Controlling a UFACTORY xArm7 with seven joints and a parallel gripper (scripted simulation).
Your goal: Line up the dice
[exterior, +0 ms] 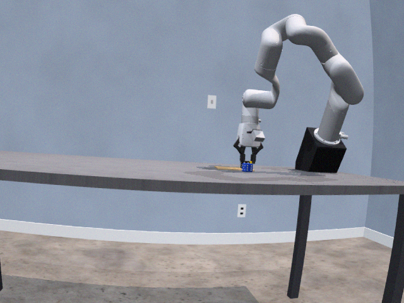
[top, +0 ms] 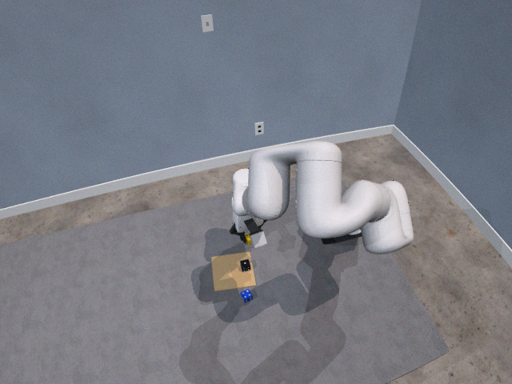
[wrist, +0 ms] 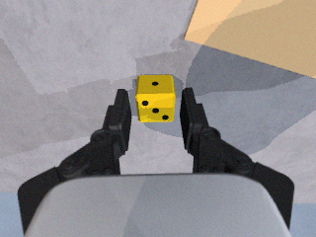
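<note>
Right now the yellow die is 20 mm below my hand. Round my hand: tan mat (70 mm ahead, 120 mm to the left, 40 mm below); then black die (30 mm ahead, 120 mm to the left, 20 mm below); then blue die (30 mm ahead, 230 mm to the left, 20 mm below).
</note>
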